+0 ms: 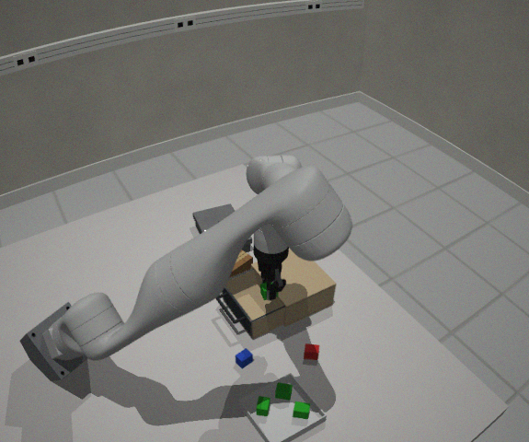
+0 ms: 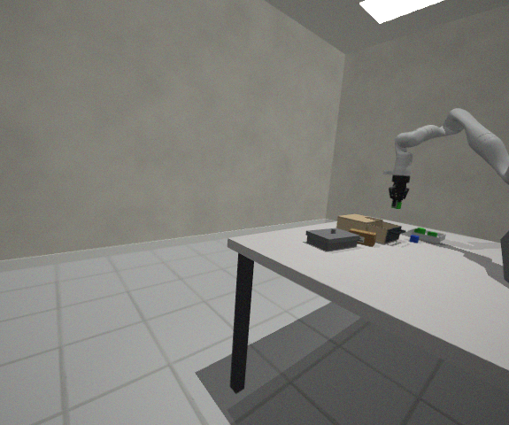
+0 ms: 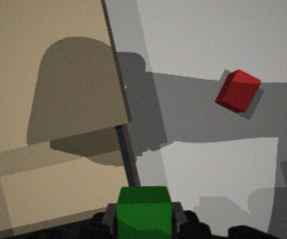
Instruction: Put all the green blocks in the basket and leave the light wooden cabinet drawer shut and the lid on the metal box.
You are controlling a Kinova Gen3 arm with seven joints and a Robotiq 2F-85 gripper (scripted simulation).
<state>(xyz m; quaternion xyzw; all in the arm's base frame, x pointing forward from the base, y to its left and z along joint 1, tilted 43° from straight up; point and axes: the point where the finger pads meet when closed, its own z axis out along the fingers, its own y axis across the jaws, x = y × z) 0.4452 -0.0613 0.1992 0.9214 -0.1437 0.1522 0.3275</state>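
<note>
Right now the grey basket is 20 cm to the right of my hand, 17 cm below it and 13 cm behind it. Round my hand: blue block (16 cm below, 10 cm behind, 3 cm to the right); red block (16 cm below, 12 cm to the right, 4 cm ahead); light wooden cabinet (14 cm below, 9 cm ahead, 7 cm to the left).
</note>
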